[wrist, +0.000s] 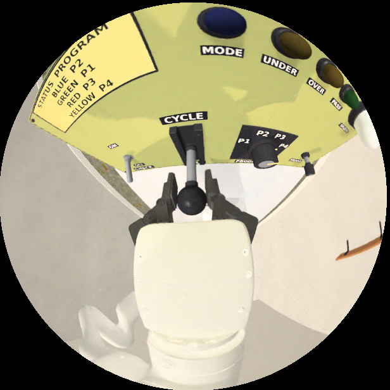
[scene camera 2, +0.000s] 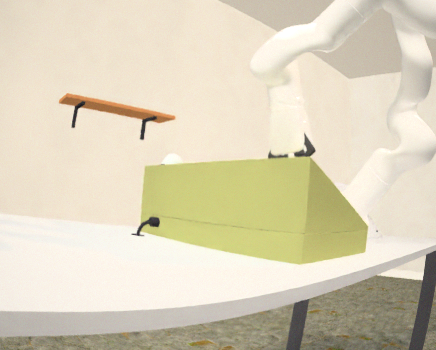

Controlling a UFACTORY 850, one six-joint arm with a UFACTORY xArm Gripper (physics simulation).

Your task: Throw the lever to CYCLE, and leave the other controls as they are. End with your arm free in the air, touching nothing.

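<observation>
The lever (wrist: pixel 191 165) has a grey shaft and a black ball knob, and rises from a black slotted bracket below the CYCLE label (wrist: pixel 183 117) in the wrist view. My gripper (wrist: pixel 190 178) is shut on the lever's knob, with a dark finger on each side of it. In scene camera 2 the fingers are mostly hidden behind the top of the green console (scene camera 2: pixel 225 200) (wrist: pixel 195 75), and the lever does not show there.
The console also bears a program knob (wrist: pixel 264 155), a toggle switch (wrist: pixel 128 167) at left, another toggle (wrist: pixel 307 164) at right, and a blue MODE lamp (wrist: pixel 223 22). A white dome (scene camera 2: pixel 172 159) tops the console. An orange shelf (scene camera 2: pixel 115 107) hangs on the wall.
</observation>
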